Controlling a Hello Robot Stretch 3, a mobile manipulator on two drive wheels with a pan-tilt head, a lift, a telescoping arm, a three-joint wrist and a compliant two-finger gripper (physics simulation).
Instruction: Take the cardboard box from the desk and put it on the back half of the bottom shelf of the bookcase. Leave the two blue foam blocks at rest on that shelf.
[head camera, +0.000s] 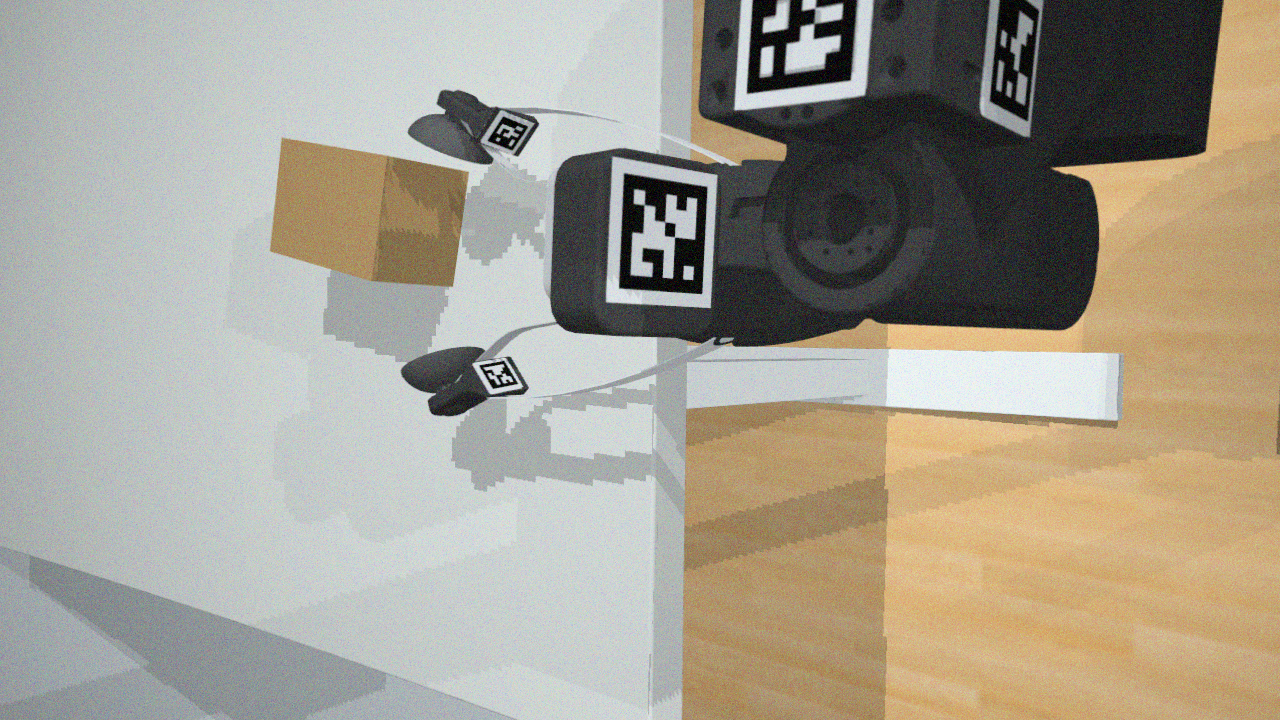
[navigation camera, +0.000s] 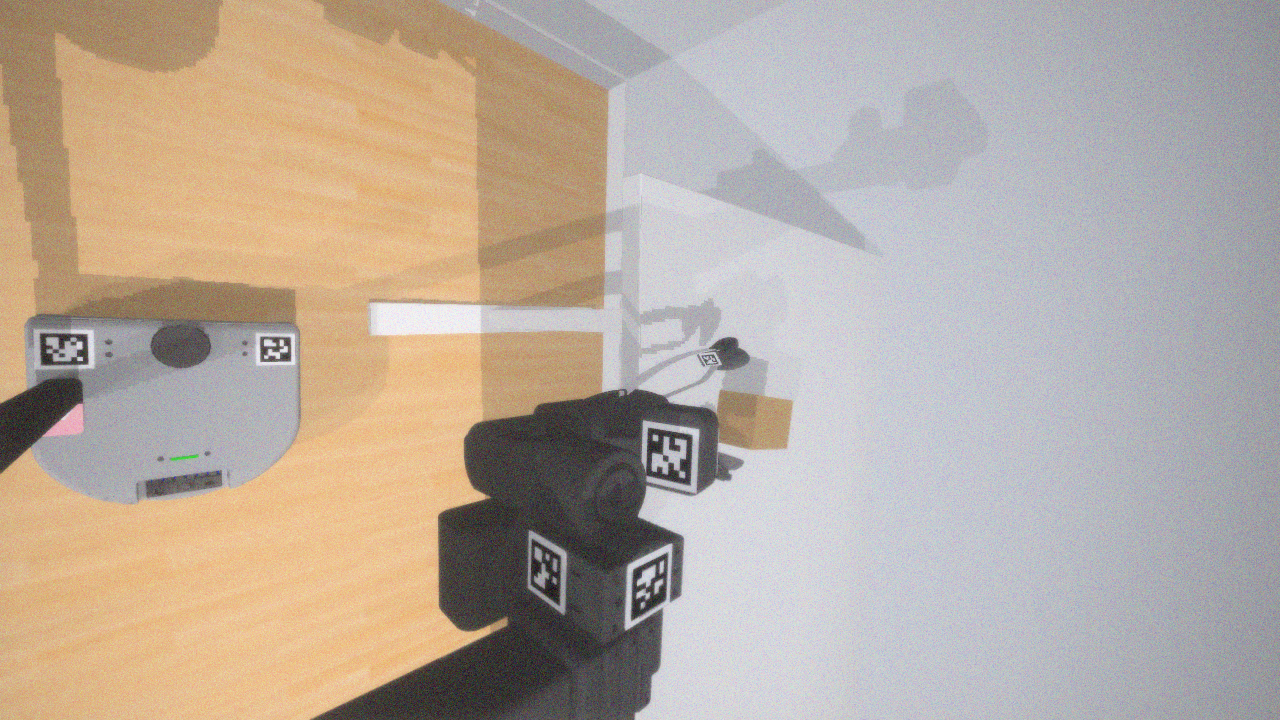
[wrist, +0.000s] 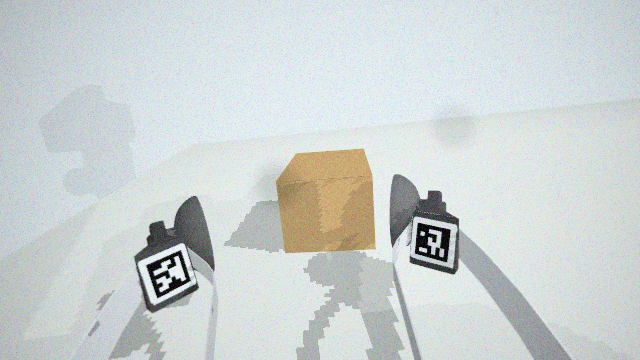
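Where they show: gripper, fingertip midpoint: (head camera: 423, 255) (navigation camera: 736, 407); robot's base, origin of the base link: (navigation camera: 181, 344).
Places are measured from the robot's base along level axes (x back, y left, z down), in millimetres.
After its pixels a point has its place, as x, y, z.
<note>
The cardboard box (head camera: 329, 211) @(39, -475, -1000) (navigation camera: 771, 423) @(41, -474, -1000) (wrist: 327, 212) is a plain tan cube standing on the white desk (head camera: 546, 608) @(-147, -361, -950) (navigation camera: 751, 573) @(267, -543, -950) (wrist: 255, 310). My gripper (head camera: 445, 255) @(18, -418, -987) (navigation camera: 730, 410) @(18, -418, -987) (wrist: 300, 211) @(18, -418, -987) is open and empty, its two fingers spread wide above the desk top. In the wrist view the box shows between the fingers, nearer the right one, with a small gap to it and a wider gap to the left one. In the head view most of the box lies beyond the fingertips. The bookcase and the blue foam blocks do not show.
The desk's front edge (head camera: 668, 573) @(-119, -298, -939) runs under my wrist. A white bar (head camera: 1002, 383) (navigation camera: 429, 318) extends from under the desk over the wooden floor (head camera: 1029, 573) @(-311, -422, 0) (navigation camera: 358, 555) @(529, -309, 0). My base (navigation camera: 179, 402) @(93, 4, -160) stands on that floor. Shadows of the fingers fall on the desk.
</note>
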